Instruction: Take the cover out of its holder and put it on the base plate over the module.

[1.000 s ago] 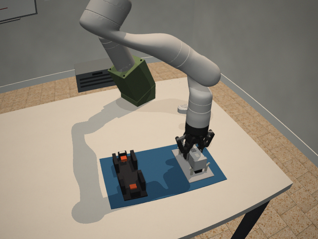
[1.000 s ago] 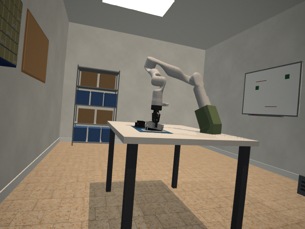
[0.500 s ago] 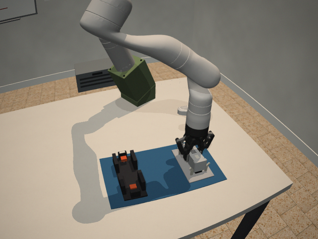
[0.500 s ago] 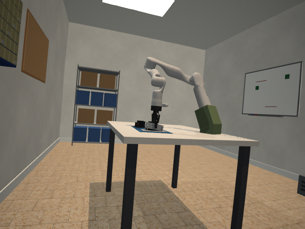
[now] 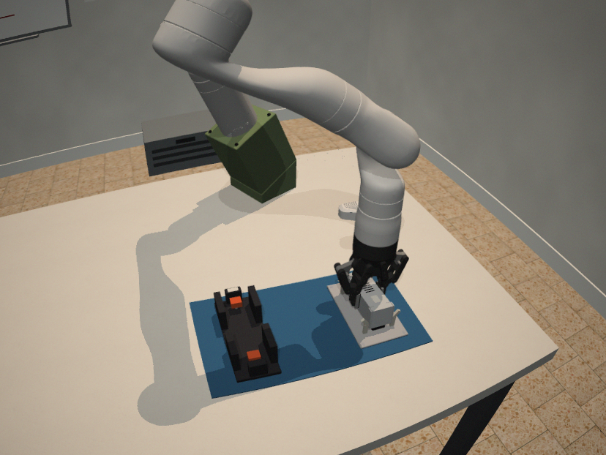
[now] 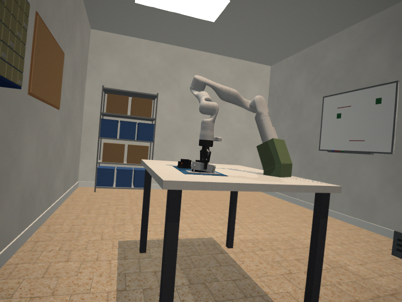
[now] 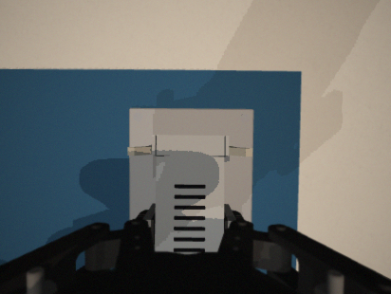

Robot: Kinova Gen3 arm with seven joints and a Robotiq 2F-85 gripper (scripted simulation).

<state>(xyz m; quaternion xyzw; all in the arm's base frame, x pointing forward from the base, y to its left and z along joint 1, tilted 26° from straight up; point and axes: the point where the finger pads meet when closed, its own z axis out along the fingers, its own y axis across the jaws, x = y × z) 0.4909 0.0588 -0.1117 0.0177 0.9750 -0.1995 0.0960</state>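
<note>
Right now the grey cover is right at my hand.
</note>
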